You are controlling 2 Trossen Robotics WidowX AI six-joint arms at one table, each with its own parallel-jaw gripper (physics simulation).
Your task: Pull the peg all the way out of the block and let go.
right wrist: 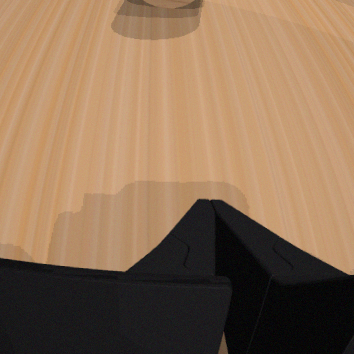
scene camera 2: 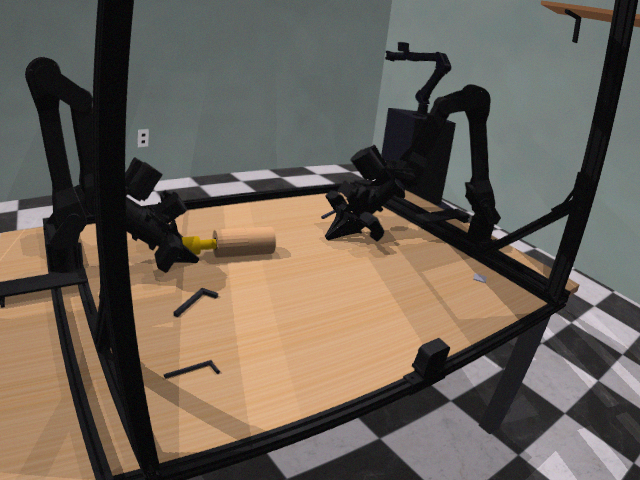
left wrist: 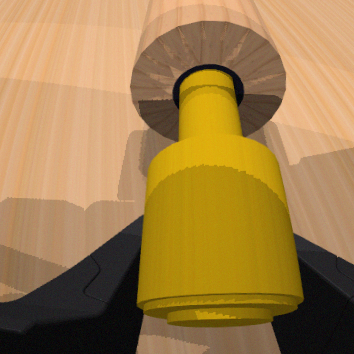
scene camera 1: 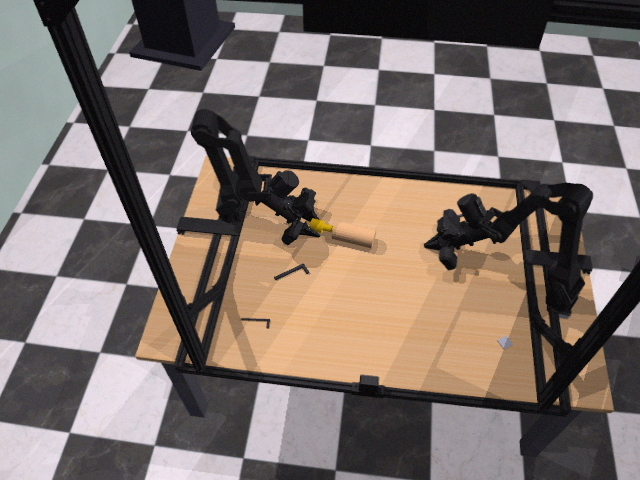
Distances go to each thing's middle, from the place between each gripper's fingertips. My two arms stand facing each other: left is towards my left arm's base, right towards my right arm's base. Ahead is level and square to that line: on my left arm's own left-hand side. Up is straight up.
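Labels:
Yellow peg [left wrist: 217, 249]: 28 cm to the left of my right hand, 4 cm behind it, 2 cm above. Wooden block [scene camera 2: 261, 240]: my right gripper 20 cm to the right of it, 4 cm past, 2 cm below.
From my left hand, yellow peg 3 cm to the right, 2 cm above. Wooden block 10 cm to the right of my left hand, 2 cm above.

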